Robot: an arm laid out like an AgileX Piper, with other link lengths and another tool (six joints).
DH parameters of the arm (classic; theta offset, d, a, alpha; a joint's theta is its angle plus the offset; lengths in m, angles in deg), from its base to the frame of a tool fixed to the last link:
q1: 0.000 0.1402 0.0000 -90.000
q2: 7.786 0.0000 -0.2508 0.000
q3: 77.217 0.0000 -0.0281 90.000
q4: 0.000 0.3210 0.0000 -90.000
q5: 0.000 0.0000 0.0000 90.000
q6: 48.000 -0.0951 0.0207 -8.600
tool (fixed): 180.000 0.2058 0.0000 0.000
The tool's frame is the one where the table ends.
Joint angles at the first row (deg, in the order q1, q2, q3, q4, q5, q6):
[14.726, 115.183, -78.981, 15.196, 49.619, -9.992]
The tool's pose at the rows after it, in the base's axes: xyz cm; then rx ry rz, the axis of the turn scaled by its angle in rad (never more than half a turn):
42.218 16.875 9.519 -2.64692 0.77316 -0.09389
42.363 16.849 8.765 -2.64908 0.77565 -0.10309
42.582 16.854 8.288 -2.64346 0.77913 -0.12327
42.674 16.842 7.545 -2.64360 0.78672 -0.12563
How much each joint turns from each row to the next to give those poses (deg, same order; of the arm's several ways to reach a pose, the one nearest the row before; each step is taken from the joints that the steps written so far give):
[0.000, 2.137, 0.000, -0.690, -0.411, 0.309]
[0.000, 0.979, -0.002, -0.191, -1.228, 0.000]
[0.000, 0.653, 0.003, -0.014, -1.489, 0.052]
[0.000, 0.974, -0.001, 0.000, -0.990, 0.117]

